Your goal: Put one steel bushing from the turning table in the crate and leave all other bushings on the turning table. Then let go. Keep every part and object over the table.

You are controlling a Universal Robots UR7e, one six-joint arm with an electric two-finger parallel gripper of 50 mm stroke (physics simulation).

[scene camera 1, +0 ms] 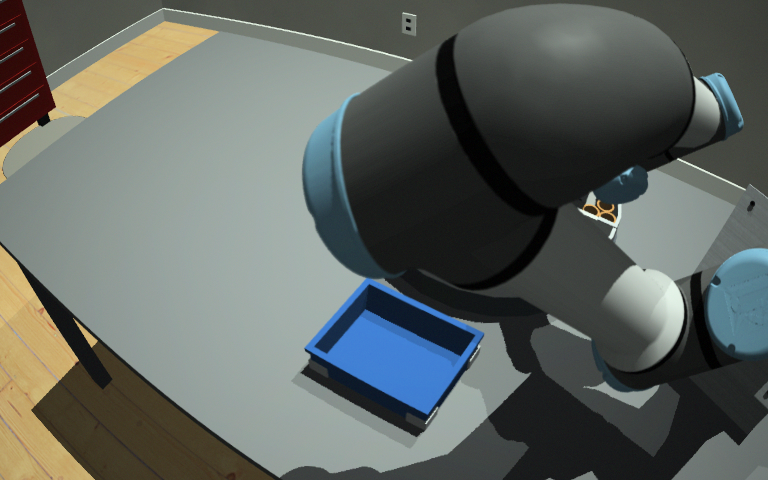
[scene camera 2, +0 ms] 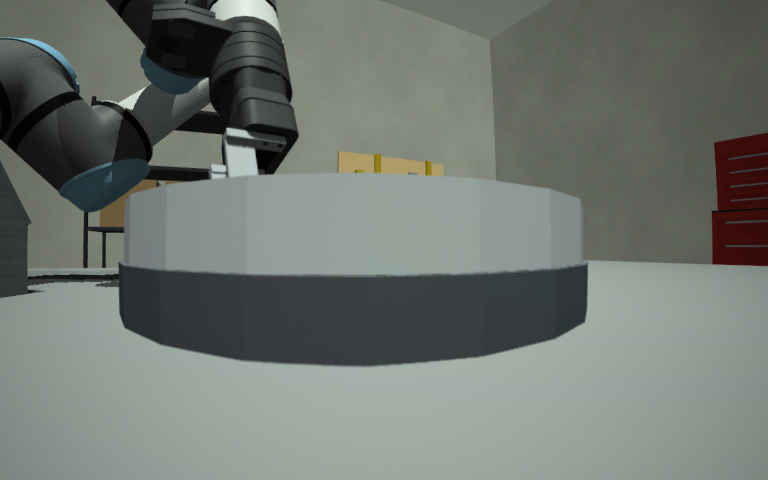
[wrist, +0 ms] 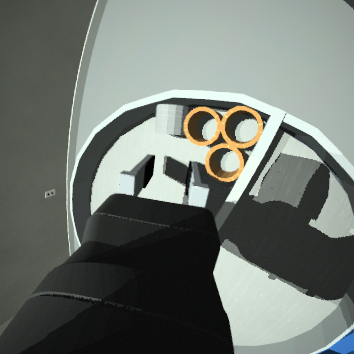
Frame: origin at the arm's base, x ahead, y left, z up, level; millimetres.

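Seen in the pictures: gripper, fingertip midpoint: (wrist: 170, 167).
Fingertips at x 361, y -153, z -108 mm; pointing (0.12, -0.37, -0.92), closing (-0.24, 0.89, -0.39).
A point is followed by its place in that frame.
The turning table (scene camera 2: 362, 226) {x 410, y -279, z -113 mm} (wrist: 210, 94) {x 283, y -141, z -89 mm} is a round light-walled tray on a dark base, split by a straight divider (wrist: 256, 157) {x 309, y -89, z -89 mm}. Three upright tube-shaped bushings with orange rims (wrist: 202, 126) (wrist: 242, 127) (wrist: 224, 162) stand close together beside the divider. A plain light grey rounded part (wrist: 170, 119) {x 315, y -165, z -92 mm} stands by the outer wall, next to them; I cannot tell its bore. My gripper (wrist: 170, 167) {x 361, y -153, z -108 mm} is open and empty over the same compartment, beside the bushings. In scene camera 2, the table's wall hides its fingertips. The blue crate (scene camera 1: 396, 359) {x 456, y 256, z -170 mm} is empty.
The arm's large elbow (scene camera 1: 543, 124) {x 266, y 409, z 377 mm} hides most of the turning table in scene camera 1. The crate stands close to the turning table, and part of it shows at the wrist view's lower right. A grey block-like stand (scene camera 2: 12, 243) {x 131, y -2, z -121 mm} is at the left in scene camera 2.
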